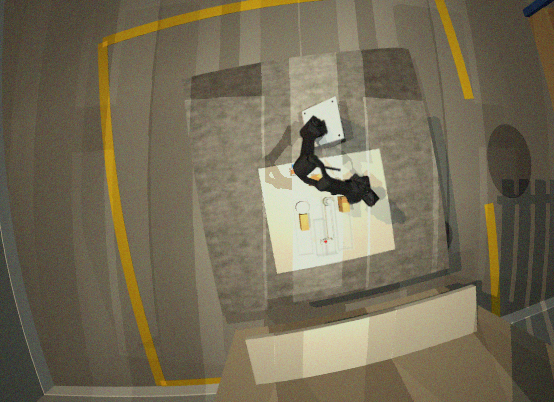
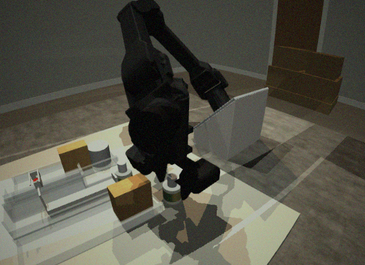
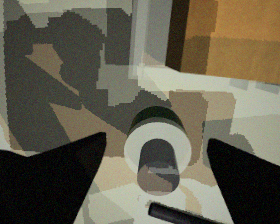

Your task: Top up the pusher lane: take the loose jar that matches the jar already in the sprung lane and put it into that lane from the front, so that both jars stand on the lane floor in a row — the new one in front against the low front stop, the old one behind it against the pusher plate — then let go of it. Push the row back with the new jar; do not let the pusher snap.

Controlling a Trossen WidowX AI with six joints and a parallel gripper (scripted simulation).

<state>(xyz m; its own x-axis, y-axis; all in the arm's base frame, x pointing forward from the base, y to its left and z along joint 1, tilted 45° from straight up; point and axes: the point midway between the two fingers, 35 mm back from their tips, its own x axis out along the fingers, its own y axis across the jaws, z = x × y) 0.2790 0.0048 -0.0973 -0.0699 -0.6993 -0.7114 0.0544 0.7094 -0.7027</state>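
Now: the black rod 11 cm behind my gripper tip, 6 cm to the right of it and 2 cm below it. The rest, counted from my gripper tip: clear pusher rack (20 cm ahead, 14 cm to the right, 1 cm below); red mark (23 cm ahead, 16 cm to the right, 5 cm above); grey cylinder (23 cm to the right, 5 cm ahead).
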